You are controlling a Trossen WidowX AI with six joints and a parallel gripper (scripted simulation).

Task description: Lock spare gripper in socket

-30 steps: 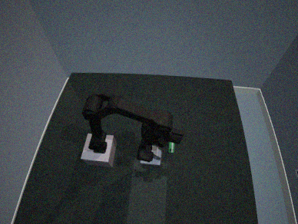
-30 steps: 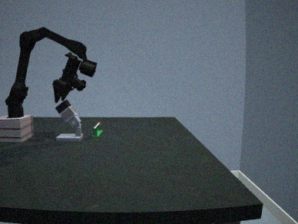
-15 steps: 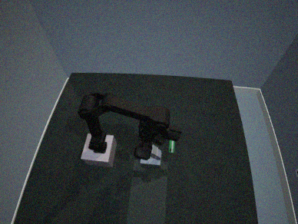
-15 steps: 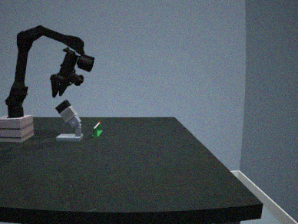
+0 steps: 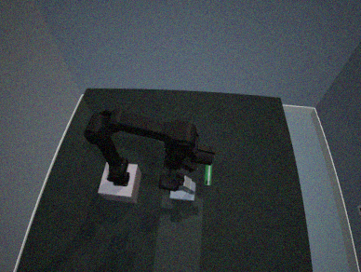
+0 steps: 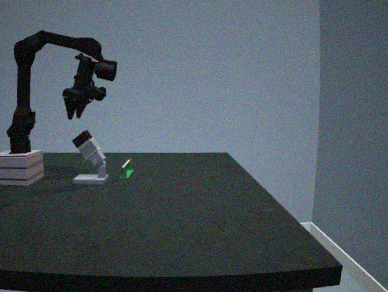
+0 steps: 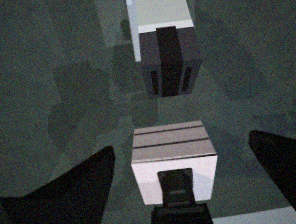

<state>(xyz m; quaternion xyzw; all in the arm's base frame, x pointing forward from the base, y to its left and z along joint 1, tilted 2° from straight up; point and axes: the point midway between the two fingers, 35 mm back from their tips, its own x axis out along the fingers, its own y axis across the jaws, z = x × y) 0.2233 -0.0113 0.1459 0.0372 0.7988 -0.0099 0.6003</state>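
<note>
Now: the green rest 200 mm below my gripper tip, 170 mm ahead of it and 100 mm to the left of it. Round my gripper tip: grey mount socket: 170 mm below, 70 mm ahead; then spare gripper: 100 mm below, 50 mm ahead, 10 mm to the right.
</note>
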